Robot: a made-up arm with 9 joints. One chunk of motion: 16 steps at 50 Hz.
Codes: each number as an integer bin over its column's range. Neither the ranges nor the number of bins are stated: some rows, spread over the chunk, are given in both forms.
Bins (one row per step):
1: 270 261 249 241 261 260
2: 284 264 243 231 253 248
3: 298 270 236 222 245 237
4: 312 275 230 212 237 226
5: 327 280 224 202 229 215
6: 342 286 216 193 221 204
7: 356 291 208 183 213 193
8: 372 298 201 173 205 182
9: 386 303 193 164 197 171
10: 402 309 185 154 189 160
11: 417 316 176 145 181 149
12: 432 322 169 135 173 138
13: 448 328 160 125 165 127
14: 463 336 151 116 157 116
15: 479 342 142 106 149 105
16: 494 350 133 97 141 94
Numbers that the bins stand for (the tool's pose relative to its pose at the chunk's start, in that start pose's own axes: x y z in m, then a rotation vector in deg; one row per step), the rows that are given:
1: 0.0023 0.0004 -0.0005 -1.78 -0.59 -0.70
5: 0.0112 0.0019 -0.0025 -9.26 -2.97 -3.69
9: 0.0204 0.0037 -0.0049 -16.55 -5.35 -6.62
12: 0.0276 0.0052 -0.0068 -22.11 -7.14 -8.82
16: 0.0373 0.0074 -0.0096 -29.40 -9.51 -11.75
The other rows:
2: 0.0045 0.0007 -0.0010 -3.70 -1.19 -1.50
3: 0.0067 0.0011 -0.0015 -5.42 -1.78 -2.23
4: 0.0088 0.0015 -0.0020 -7.34 -2.38 -2.96
6: 0.0135 0.0024 -0.0031 -10.99 -3.57 -4.43
7: 0.0157 0.0028 -0.0037 -12.90 -4.16 -5.16
8: 0.0182 0.0033 -0.0043 -14.82 -4.76 -5.89
10: 0.0229 0.0042 -0.0055 -18.47 -5.95 -7.35
11: 0.0253 0.0047 -0.0062 -20.19 -6.54 -8.09
13: 0.0301 0.0057 -0.0075 -24.03 -7.73 -9.55
14: 0.0325 0.0063 -0.0082 -25.75 -8.32 -10.28
15: 0.0350 0.0068 -0.0089 -27.67 -8.92 -11.01

